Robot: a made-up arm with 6 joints.
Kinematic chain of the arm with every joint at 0, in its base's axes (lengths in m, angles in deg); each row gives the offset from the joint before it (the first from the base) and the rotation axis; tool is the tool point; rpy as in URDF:
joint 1: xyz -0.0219 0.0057 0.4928 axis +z
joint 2: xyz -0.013 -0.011 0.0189 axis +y
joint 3: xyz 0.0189 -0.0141 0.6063 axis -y
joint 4: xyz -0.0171 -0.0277 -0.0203 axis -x
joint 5: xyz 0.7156 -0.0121 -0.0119 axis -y
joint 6: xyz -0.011 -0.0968 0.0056 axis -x
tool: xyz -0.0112 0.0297 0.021 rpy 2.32 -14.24 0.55
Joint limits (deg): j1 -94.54..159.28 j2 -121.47..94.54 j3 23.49..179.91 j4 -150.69..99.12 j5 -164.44..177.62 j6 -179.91..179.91
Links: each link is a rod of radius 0.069 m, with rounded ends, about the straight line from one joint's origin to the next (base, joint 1, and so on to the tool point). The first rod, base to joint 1, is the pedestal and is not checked.
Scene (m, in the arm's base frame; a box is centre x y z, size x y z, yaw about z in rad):
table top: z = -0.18
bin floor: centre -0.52 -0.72 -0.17 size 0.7 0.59 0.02 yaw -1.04
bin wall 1: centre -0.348 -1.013 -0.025 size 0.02 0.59 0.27 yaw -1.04
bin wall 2: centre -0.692 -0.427 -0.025 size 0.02 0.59 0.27 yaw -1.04
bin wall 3: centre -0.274 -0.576 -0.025 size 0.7 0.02 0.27 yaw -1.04
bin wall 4: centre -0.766 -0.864 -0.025 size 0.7 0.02 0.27 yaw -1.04
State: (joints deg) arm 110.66 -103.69 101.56 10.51 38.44 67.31
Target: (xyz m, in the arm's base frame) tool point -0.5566 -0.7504 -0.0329
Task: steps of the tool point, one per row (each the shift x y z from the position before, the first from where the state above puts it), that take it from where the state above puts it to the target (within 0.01 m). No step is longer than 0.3 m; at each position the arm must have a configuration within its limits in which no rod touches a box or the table.
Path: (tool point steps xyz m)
1: -0.0901 -0.0716 0.1795
2: -0.1051 -0.0300 0.1796
3: -0.1101 0.0131 0.1721
4: -0.1060 0.0539 0.1573
5: -0.0931 0.0896 0.1363
6: -0.0737 0.1175 0.1100
7: -0.1392 -0.0813 -0.2126
8: -0.1406 -0.0157 -0.2268
9: -0.1222 0.0471 -0.2301
10: -0.0859 0.1009 -0.2230
11: -0.0364 0.1402 -0.2055

